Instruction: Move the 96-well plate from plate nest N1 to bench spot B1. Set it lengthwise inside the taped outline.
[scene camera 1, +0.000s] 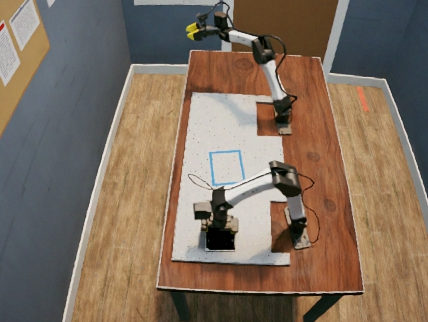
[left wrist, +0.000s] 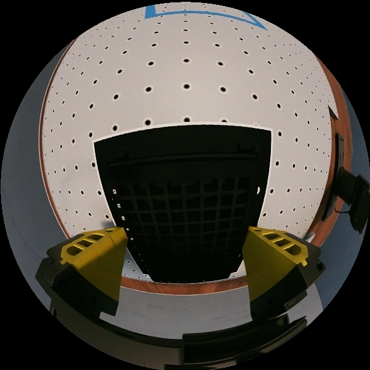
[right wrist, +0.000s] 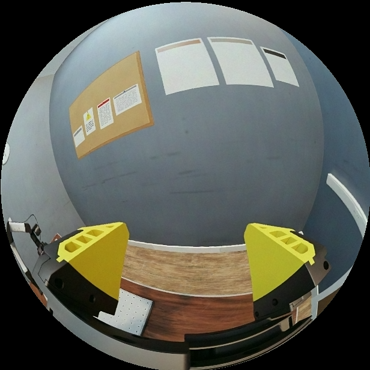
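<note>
The dark 96-well plate (left wrist: 187, 205) sits in the black plate nest (left wrist: 182, 137) at the lower part of the pegboard; in scene camera 1 the two look like one dark block, and I cannot tell them apart there. My left gripper (left wrist: 182, 235) (scene camera 1: 220, 229) is open above the plate, pointing down, with a finger toward each side of it. In the left wrist view its fingertips overlap the plate's near part. The blue taped outline (scene camera 1: 212, 168) (left wrist: 151, 11) lies farther up the board. My right gripper (scene camera 1: 191, 31) (right wrist: 186, 232) is open and empty, out beyond the table's far end.
The white perforated board (scene camera 1: 220, 120) (left wrist: 185, 105) lies on the wooden table (scene camera 1: 320, 200). The left arm reaches over the board from the right, its forearm passing just below the taped outline. A thin cable loop (scene camera 1: 199, 181) hangs beside it.
</note>
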